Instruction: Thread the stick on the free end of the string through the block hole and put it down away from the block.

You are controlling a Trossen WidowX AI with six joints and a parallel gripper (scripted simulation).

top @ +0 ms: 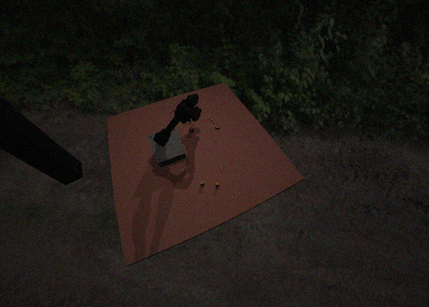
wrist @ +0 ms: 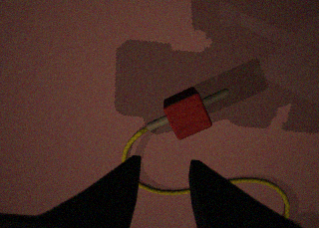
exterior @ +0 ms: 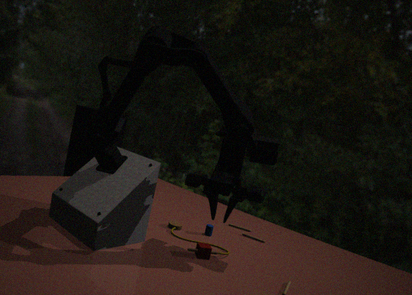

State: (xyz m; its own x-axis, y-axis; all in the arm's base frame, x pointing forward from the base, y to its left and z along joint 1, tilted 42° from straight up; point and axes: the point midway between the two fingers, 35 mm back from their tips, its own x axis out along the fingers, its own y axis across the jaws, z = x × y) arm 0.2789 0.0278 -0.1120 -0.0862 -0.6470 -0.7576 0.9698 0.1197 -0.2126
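Now: gripper tip 80 mm above the small red block, 20 mm past it and 10 mm to the left of it. The rest, counted from my gripper tip: thin wooden stick 80 mm below, 10 mm behind; then flat piece 170 mm behind, 100 mm to the left, 90 mm below.
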